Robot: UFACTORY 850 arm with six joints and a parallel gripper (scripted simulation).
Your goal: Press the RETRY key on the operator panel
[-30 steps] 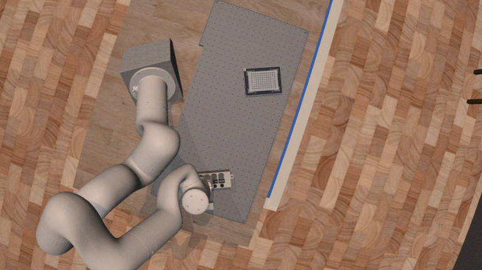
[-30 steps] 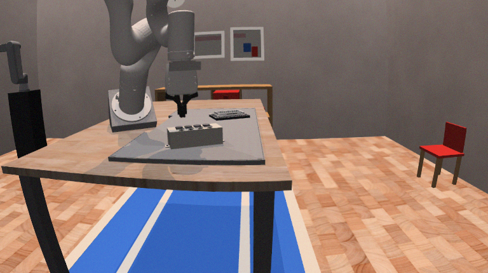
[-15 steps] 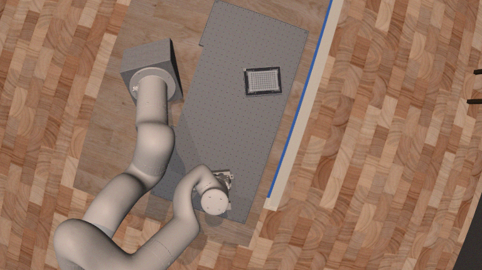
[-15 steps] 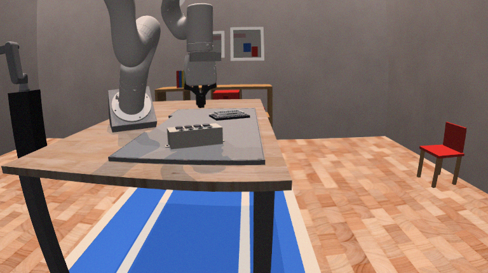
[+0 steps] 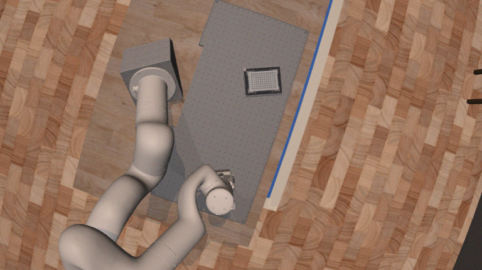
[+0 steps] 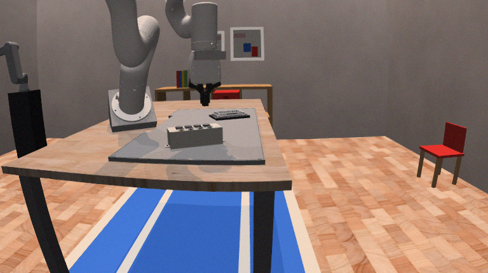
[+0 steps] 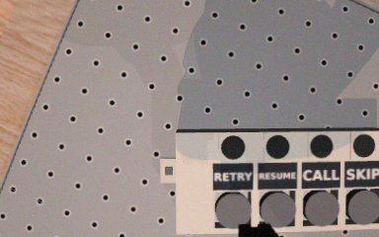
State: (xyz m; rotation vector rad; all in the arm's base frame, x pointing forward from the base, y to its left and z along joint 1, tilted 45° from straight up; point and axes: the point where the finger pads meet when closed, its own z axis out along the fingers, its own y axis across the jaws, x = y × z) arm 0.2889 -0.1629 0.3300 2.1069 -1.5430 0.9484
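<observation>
Now: the operator panel 40 mm behind my hand, 10 mm to the right of it and 90 mm below it. The rest, counted from my hand: well plate: 140 mm ahead, 420 mm to the left, 120 mm below.
</observation>
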